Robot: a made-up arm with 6 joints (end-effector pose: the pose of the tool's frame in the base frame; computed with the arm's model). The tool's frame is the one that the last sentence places. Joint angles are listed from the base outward.
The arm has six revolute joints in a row. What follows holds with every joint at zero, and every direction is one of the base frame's. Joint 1 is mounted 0.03 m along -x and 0.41 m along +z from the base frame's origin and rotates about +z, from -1.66 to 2.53 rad. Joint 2 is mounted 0.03 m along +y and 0.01 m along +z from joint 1 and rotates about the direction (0.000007, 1, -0.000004), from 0.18 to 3.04 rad. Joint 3 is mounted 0.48 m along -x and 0.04 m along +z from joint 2 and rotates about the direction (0.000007, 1, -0.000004), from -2.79 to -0.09 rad. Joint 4 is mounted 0.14 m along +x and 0.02 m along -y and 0.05 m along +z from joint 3 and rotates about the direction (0.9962, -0.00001, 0.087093), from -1.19 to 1.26 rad. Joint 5 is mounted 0.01 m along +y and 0.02 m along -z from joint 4 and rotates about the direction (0.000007, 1, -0.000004), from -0.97 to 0.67 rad. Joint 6 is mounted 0.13 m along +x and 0.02 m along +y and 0.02 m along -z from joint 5 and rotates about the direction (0.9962, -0.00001, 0.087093), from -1.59 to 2.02 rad. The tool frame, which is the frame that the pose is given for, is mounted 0.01 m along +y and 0.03 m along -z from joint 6; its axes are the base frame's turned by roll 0.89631, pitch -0.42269 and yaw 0.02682 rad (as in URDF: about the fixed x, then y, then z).
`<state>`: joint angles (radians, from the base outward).
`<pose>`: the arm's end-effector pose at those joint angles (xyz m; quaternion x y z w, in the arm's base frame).
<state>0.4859 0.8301 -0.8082 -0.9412 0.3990 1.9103</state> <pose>-0.0539 -0.0374 0.7643 0.7936 -0.0528 -0.0094 0.6060</pose>
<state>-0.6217 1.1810 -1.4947 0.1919 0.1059 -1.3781</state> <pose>0.0765 -0.0422 0.9444 -0.2199 -0.1581 -0.1598 0.9493</pose>
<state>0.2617 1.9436 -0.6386 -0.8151 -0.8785 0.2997</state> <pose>0.2720 0.1558 0.6135 0.3789 0.2403 0.3875 0.8053</pose>
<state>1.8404 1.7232 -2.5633 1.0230 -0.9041 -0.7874</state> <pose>-0.0703 0.2107 1.1450 0.8908 -0.1495 0.3774 0.2042</pose>
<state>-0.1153 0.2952 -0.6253 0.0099 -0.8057 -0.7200</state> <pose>-0.2509 0.0533 0.7689 -0.0335 -0.6502 0.1134 0.7505</pose>
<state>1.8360 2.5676 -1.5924 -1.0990 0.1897 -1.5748</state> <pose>-0.1213 0.5831 0.4471 0.6900 0.2480 -0.6785 0.0451</pose>
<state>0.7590 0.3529 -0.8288 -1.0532 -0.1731 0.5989</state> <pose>-0.1625 -0.1317 0.7410 0.2976 -0.3150 0.5529 0.7117</pose>
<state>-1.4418 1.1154 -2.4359 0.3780 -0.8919 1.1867</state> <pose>-0.0159 0.2505 1.1302 0.0295 -0.6486 0.6354 0.4179</pose>
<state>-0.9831 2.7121 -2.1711 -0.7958 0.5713 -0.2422</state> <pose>0.2511 -0.5436 0.4146 0.1094 0.3339 -0.4708 0.8093</pose>
